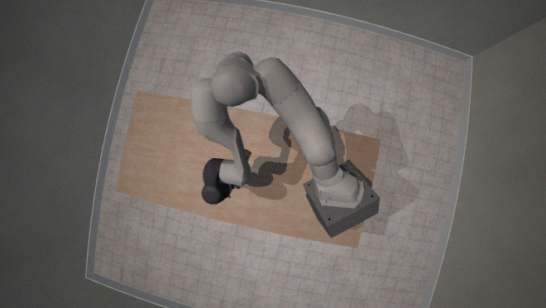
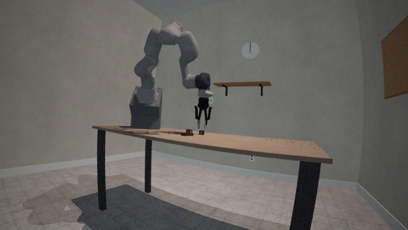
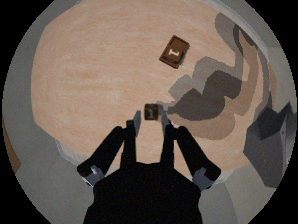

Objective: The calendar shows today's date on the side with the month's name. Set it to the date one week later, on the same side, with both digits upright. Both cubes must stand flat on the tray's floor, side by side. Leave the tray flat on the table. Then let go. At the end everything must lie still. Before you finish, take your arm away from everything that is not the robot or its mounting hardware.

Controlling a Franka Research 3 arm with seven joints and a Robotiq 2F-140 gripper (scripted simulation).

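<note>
My gripper is now 6 cm above the calendar cube.
</note>
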